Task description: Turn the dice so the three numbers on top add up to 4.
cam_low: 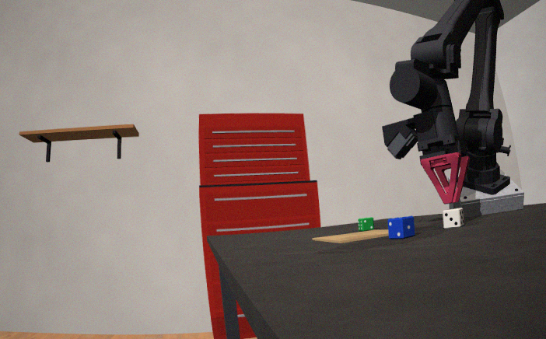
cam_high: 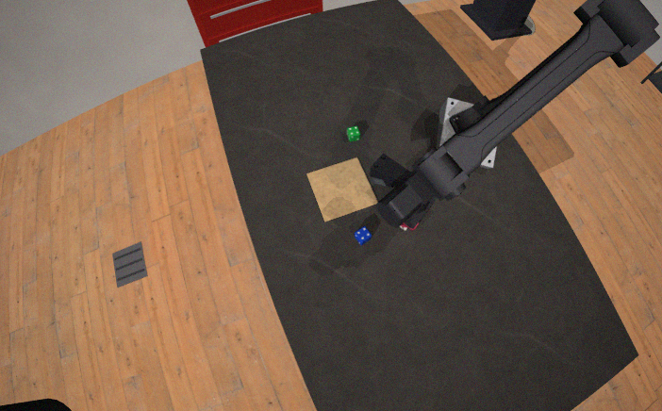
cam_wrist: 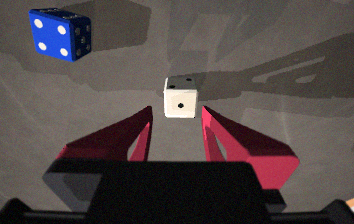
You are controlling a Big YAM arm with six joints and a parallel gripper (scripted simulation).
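The white die is 30 mm below my hand. From my hand the other things lie so: blue die 110 mm ahead, 10 mm to the right, 30 mm below; green die 20 mm ahead, 280 mm to the right, 30 mm below; tan mat 110 mm ahead, 140 mm to the right, 50 mm below.
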